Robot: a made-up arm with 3 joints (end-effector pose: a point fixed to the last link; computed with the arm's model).
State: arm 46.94 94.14 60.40
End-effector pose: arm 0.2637 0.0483 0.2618 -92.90 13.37 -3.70
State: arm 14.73 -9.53 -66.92
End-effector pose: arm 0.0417 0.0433 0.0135 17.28 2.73 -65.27
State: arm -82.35 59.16 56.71
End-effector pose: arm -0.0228 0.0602 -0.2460 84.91 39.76 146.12
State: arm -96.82 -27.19 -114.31
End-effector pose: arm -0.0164 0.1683 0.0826 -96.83 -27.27 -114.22
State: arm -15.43 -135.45 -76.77
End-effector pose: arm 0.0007 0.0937 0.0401 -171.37 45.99 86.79
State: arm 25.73 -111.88 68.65
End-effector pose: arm 0.2855 0.0747 0.2231 -163.41 -69.49 -97.75
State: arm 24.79 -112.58 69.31
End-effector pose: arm 0.2873 0.0733 0.2201 -164.59 -68.80 -96.58
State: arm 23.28 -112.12 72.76
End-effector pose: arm 0.2882 0.0700 0.2212 -160.09 -68.42 -102.15
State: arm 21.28 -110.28 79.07
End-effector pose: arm 0.2869 0.0657 0.2271 -149.45 -67.97 -114.84
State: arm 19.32 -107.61 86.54
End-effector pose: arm 0.2826 0.0630 0.2358 -135.97 -66.61 -130.49
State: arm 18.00 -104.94 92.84
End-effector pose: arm 0.2766 0.0631 0.2445 -124.69 -64.48 -143.29
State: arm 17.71 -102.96 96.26
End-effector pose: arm 0.2716 0.0651 0.2510 -117.89 -62.83 -150.78
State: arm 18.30 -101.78 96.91
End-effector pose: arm 0.2685 0.0674 0.2554 -114.59 -62.24 -154.21
